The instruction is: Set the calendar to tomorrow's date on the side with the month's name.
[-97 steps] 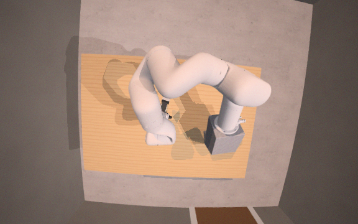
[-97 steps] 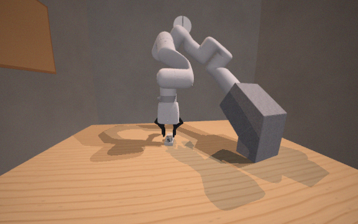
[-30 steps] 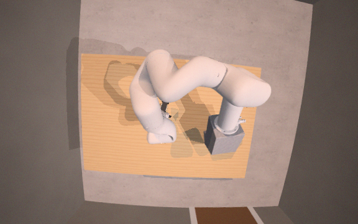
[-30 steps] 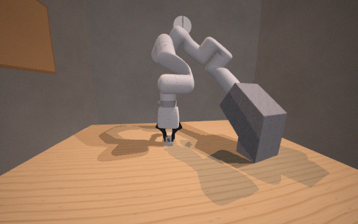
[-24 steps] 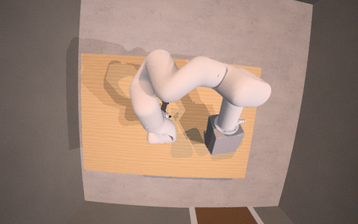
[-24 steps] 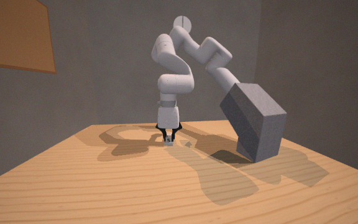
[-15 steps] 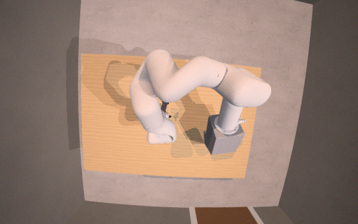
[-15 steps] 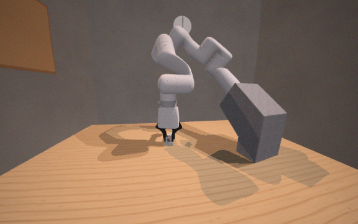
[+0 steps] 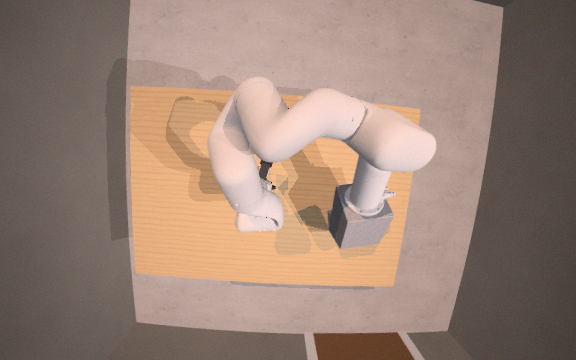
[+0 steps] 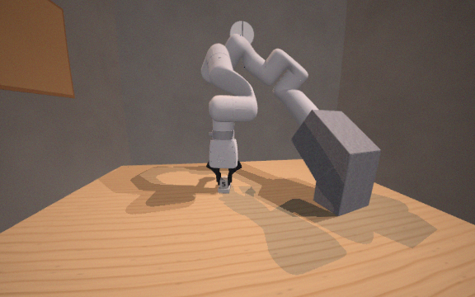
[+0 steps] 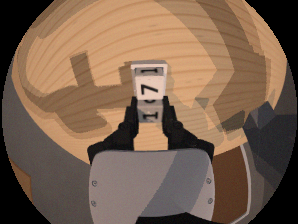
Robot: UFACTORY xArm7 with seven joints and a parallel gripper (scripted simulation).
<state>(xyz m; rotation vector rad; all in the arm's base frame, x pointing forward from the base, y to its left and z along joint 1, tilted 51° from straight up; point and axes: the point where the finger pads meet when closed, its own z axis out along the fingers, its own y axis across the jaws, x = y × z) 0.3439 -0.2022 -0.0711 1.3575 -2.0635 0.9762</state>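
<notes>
Right now the white calendar tray is 40 mm below my hand, 10 mm to the right of it and 10 mm behind it.
</notes>
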